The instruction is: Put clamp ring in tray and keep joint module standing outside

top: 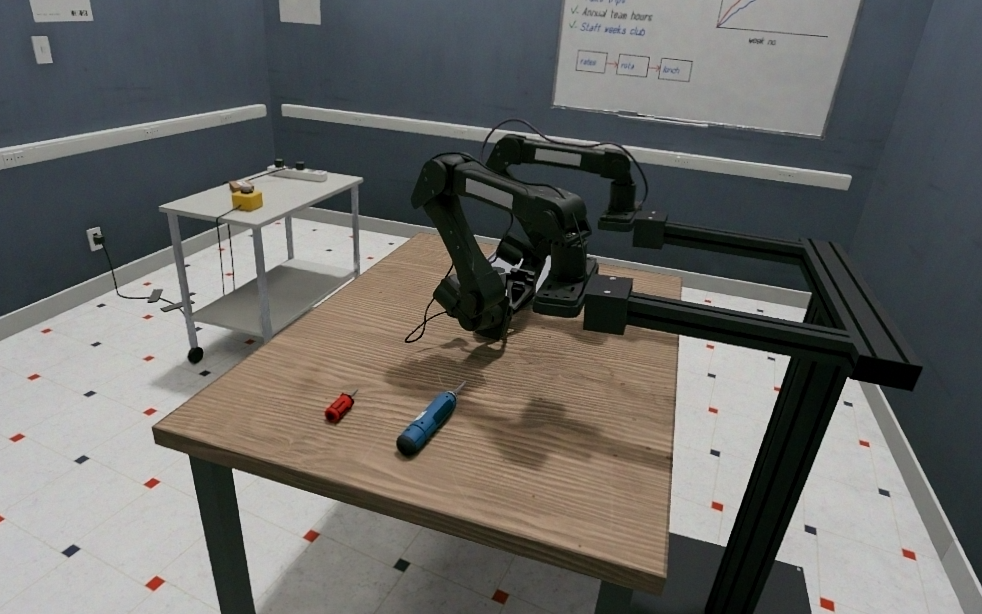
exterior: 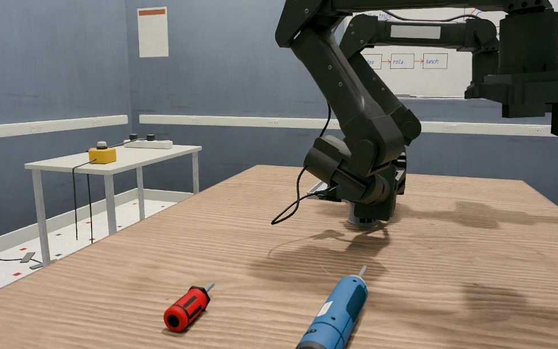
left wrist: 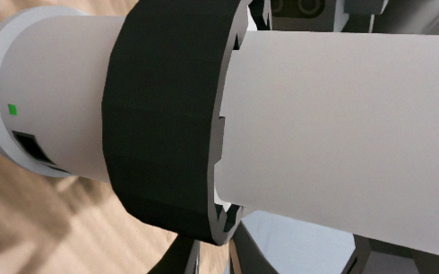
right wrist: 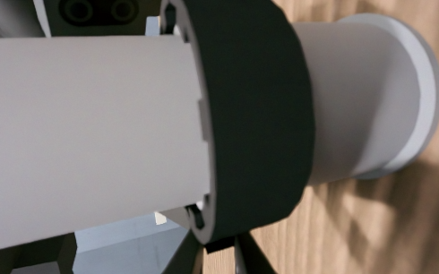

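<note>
The dark clamp ring is 40 mm ahead of my right hand and 20 mm to the left of it. Round my right hand: small screw (160 mm to the right, 90 mm ahead, 50 mm below); then grey link tube (50 mm ahead, 50 mm above, 10 mm to the left); then grey joint module (50 mm ahead, 30 mm below, 10 mm to the left).
The dark clamp ring lies 40 mm ahead of my left hand and 10 mm to the right of it. From my left hand the other things lie so: small screw (100 mm ahead, 190 mm to the right, 50 mm below); grey link tube (50 mm ahead, 20 mm to the right, 50 mm above); grey joint module (50 mm ahead, 20 mm to the right, 30 mm below).
</note>
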